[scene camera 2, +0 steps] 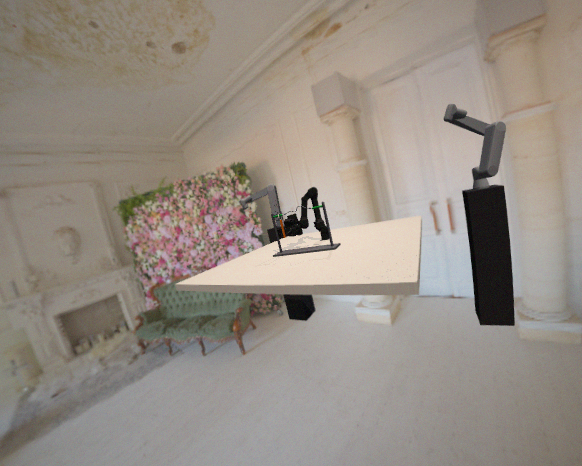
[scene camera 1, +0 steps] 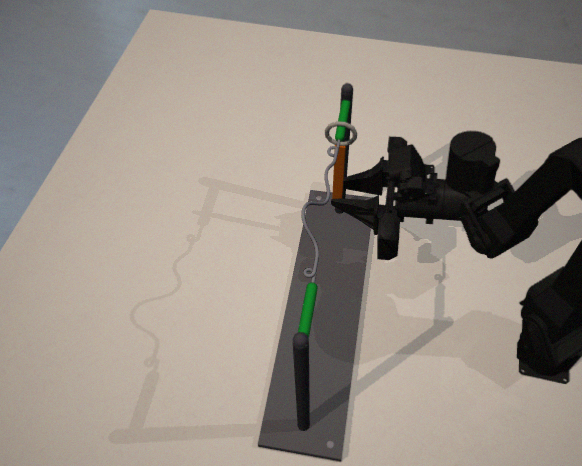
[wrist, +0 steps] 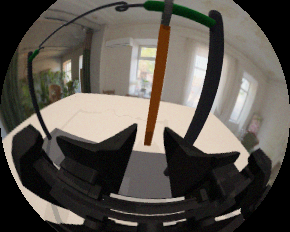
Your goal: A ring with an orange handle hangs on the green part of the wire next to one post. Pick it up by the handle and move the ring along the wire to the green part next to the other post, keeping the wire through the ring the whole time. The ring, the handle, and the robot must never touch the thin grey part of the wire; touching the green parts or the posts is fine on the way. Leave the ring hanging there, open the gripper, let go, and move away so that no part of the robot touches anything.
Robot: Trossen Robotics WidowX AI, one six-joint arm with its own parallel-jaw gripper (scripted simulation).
Labels:
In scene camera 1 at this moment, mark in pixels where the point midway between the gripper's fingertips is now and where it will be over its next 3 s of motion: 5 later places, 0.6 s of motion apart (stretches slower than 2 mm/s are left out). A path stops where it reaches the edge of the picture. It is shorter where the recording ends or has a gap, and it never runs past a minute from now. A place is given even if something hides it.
My gripper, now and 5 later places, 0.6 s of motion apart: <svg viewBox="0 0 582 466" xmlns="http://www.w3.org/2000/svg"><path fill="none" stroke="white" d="M332 192L316 193L315 192L315 190L313 197L311 207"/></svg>

